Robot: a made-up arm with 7 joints.
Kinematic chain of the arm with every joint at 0, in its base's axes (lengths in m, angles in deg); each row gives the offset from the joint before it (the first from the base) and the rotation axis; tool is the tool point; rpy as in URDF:
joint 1: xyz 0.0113 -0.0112 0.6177 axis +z
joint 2: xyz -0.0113 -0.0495 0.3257 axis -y
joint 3: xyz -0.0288 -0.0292 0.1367 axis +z
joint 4: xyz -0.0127 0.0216 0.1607 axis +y
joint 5: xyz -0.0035 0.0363 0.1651 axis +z
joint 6: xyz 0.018 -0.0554 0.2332 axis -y
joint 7: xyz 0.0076 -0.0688 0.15 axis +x
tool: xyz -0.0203 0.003 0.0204 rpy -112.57 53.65 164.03
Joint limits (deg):
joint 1: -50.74..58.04
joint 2: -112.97..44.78
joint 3: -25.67..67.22
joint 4: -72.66..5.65
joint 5: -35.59..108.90
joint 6: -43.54..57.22
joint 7: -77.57..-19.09
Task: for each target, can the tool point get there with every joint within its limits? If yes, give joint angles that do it. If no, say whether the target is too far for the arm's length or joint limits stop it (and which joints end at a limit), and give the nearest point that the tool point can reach.
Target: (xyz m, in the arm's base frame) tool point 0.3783 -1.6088 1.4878
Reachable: no: too far | nearest point 0.2341 -0.8123 1.2275 | short by 0.850 m
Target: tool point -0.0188 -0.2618 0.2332
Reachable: no: joint limits stop it (at a limit: joint 1, joint 2, joint 4, joint 5, joint 6, joint 7) | nearest point 0.3245 -0.5670 0.5073 | short by 0.535 m
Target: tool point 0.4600 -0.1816 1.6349
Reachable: yes | joints -0.71 -33.68 54.12 -4.83 37.91 29.50 -34.66
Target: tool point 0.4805 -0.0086 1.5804
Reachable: yes | joints -10.33 -72.83 -7.40 -64.25 78.72 -24.03 -52.62
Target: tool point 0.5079 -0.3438 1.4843
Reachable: yes | joints -13.03 -70.78 10.55 -29.42 20.80 40.74 -45.59
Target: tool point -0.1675 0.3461 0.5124
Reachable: no: joint limits stop it (at a limit: joint 1, joint 2, joint 4, joint 5, joint 6, joint 7) | nearest point -0.2972 0.4841 0.7633 | short by 0.314 m
